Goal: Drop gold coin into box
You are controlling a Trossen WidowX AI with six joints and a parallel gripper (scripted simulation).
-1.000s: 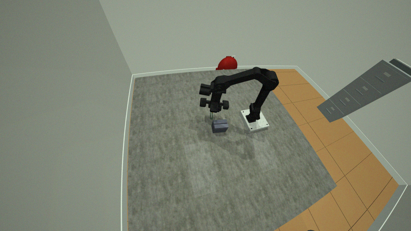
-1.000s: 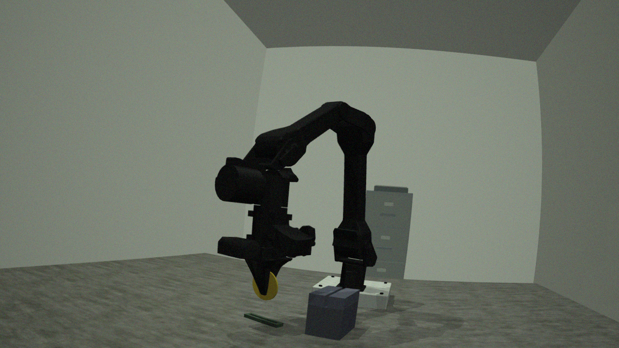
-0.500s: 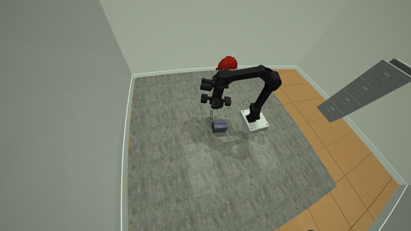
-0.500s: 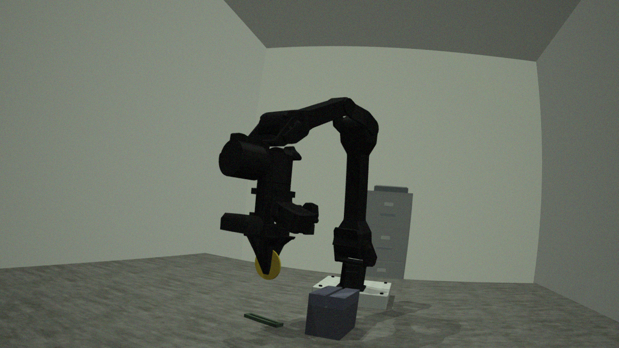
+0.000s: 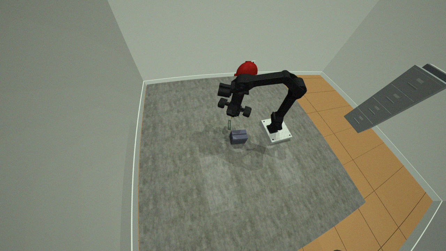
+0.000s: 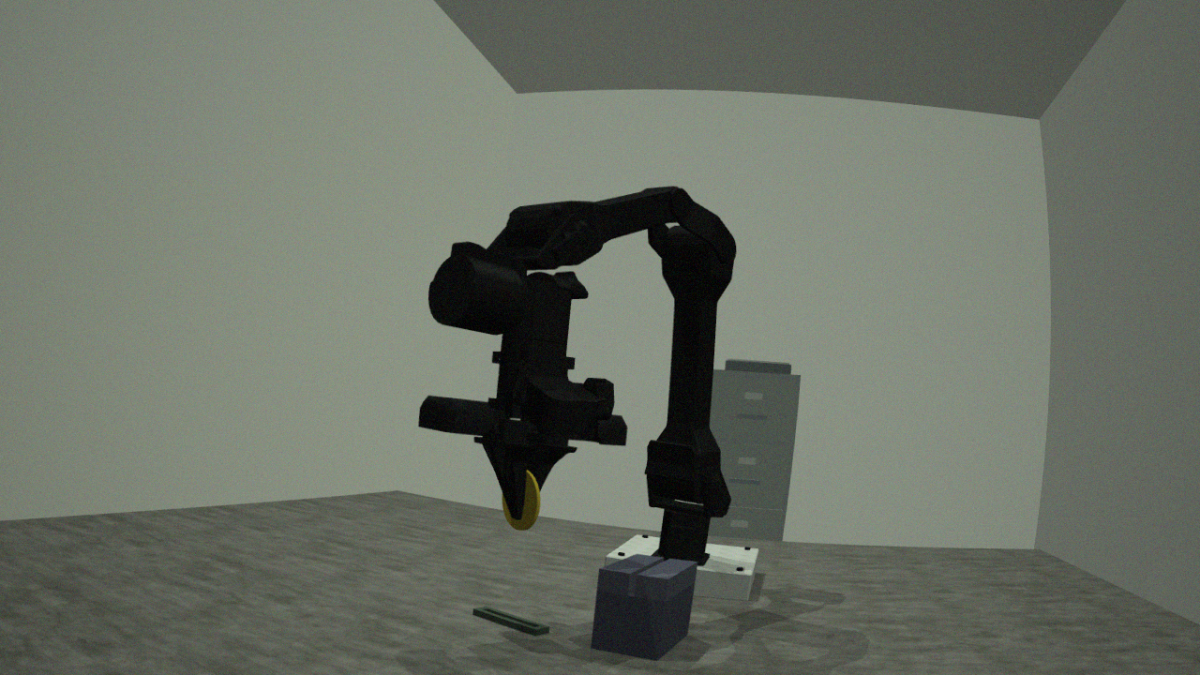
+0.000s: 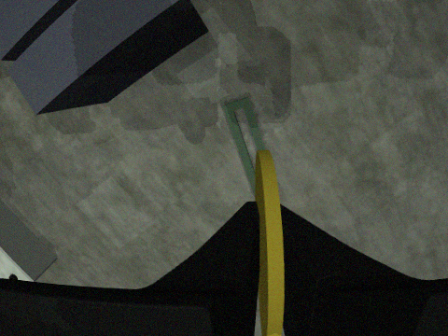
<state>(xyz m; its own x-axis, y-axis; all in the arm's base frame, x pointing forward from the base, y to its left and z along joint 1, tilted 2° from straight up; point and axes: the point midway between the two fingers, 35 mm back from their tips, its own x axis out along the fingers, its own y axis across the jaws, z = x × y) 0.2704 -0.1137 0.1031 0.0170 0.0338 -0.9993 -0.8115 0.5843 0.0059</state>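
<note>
My gripper tip is now 20 mm below the gold coin.
</note>
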